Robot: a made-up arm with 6 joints. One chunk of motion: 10 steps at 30 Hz.
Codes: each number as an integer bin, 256 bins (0 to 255) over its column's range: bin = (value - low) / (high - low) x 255, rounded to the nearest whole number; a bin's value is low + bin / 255 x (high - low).
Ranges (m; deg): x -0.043..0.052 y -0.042..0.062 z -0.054..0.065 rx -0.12..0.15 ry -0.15..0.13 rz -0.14..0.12
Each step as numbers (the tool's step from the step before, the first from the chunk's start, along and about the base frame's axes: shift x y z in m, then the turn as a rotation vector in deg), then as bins.
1 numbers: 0.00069 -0.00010 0.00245 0.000 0.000 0.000
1 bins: 117 103 121 113 137 137
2 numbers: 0.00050 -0.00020 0.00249 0.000 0.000 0.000
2 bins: 117 102 121 113 137 137
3 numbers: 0.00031 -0.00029 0.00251 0.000 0.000 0.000
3 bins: 116 102 121 113 137 137
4 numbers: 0.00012 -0.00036 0.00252 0.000 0.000 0.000
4 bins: 116 102 121 113 137 137
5 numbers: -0.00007 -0.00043 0.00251 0.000 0.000 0.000
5 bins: 115 102 121 113 137 137
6 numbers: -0.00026 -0.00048 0.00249 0.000 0.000 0.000
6 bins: 115 102 121 113 137 137
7 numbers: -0.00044 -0.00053 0.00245 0.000 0.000 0.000
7 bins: 114 102 121 113 137 137
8 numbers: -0.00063 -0.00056 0.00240 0.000 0.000 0.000
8 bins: 114 102 121 113 137 137
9 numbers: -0.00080 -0.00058 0.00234 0.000 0.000 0.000
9 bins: 113 102 121 113 137 137
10 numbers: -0.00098 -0.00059 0.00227 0.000 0.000 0.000
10 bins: 113 102 121 113 137 137
